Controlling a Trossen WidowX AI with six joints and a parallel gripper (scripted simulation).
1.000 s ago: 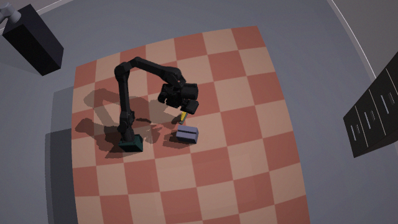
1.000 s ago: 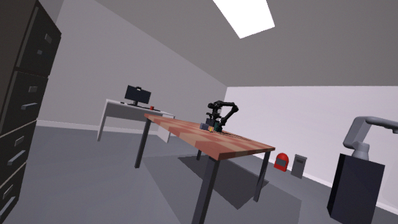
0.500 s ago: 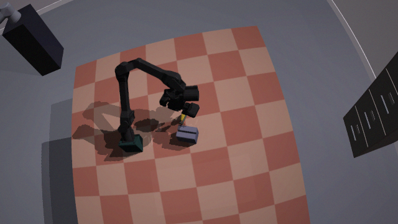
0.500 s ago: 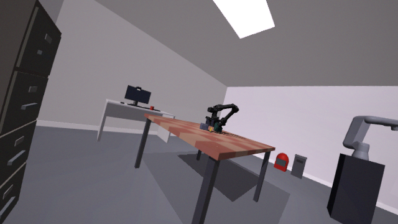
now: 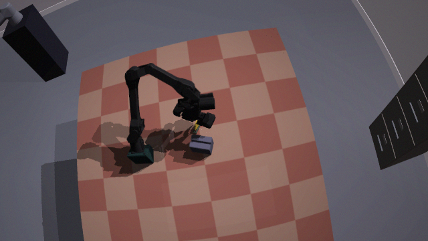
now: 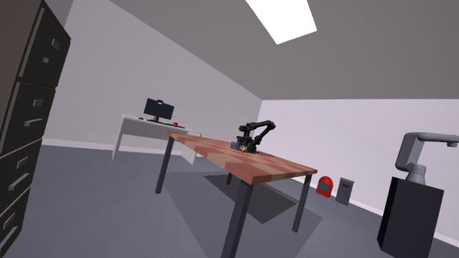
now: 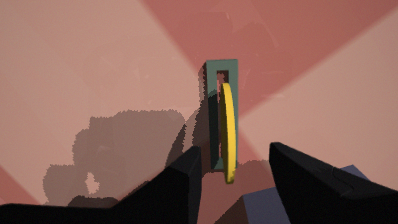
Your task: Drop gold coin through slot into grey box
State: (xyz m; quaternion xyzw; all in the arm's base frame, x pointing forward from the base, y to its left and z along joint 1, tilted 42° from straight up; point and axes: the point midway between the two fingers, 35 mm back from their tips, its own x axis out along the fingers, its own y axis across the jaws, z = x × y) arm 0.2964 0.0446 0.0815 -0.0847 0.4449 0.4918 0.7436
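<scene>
Right now my gripper tip is 20 mm above the gold coin.
</scene>
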